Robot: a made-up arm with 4 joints.
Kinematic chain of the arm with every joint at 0, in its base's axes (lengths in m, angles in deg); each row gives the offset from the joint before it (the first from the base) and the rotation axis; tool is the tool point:
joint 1: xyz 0 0 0.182 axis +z
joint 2: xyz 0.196 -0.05 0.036 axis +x
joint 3: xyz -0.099 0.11 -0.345 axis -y
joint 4: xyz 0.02 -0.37 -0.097 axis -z
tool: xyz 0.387 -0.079 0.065
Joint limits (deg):
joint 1: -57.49..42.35
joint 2: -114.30..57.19
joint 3: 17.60..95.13
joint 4: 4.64..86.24
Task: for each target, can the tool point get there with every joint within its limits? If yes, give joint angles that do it. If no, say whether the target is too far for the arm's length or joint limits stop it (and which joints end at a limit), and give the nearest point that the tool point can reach.
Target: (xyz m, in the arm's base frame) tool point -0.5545 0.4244 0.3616
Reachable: no: joint limits stop it (at a limit: joint 1, joint 2, joint 3, joint 4) | nearest point -0.0342 0.1758 0.5324 | short by 0.601 m
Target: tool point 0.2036 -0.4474 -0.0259
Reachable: yes | joints -12.51 32.94 63.49 12.39
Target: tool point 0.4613 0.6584 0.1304
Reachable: no: joint limits stop it (at a limit: joint 1, joint 2, joint 3, joint 4) | nearest point 0.3847 0.3014 -0.2311 | short by 0.514 m
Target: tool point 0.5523 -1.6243 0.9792
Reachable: no: too far | nearest point 0.2405 -0.7073 0.5364 | short by 1.065 m
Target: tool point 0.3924 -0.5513 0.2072
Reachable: yes | joints 14.76 -10.84 64.62 40.33
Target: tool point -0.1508 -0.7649 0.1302
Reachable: yes | joints -21.43 -18.16 76.39 74.55
